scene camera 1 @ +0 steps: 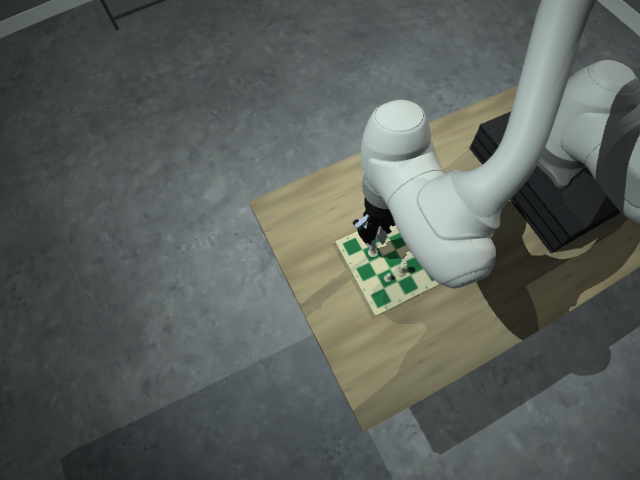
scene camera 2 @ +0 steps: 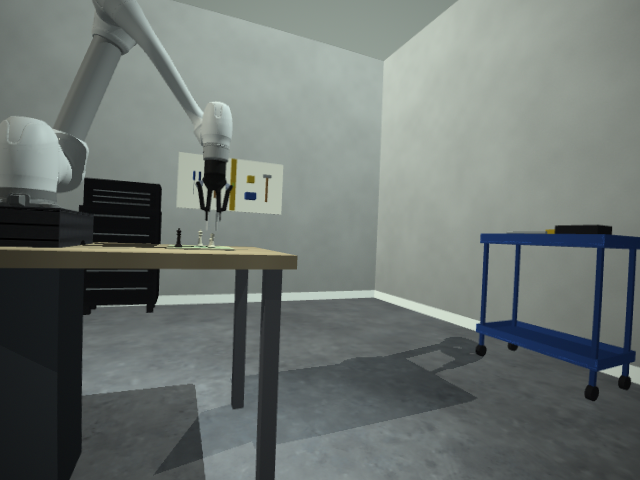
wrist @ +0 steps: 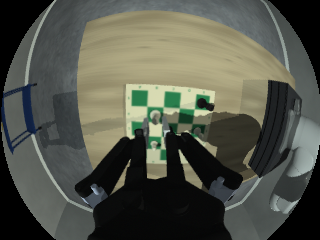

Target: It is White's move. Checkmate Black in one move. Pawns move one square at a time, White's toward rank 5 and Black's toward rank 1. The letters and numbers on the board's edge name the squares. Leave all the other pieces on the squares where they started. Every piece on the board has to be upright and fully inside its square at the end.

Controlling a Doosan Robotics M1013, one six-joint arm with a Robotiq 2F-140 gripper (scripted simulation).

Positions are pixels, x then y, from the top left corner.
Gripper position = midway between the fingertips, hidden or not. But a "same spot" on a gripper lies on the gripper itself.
My gripper shows in scene camera 1 (374,243), in scene camera 2 and in the wrist view. The same spot on my gripper: (wrist: 97,186) is (scene camera 2: 227,187).
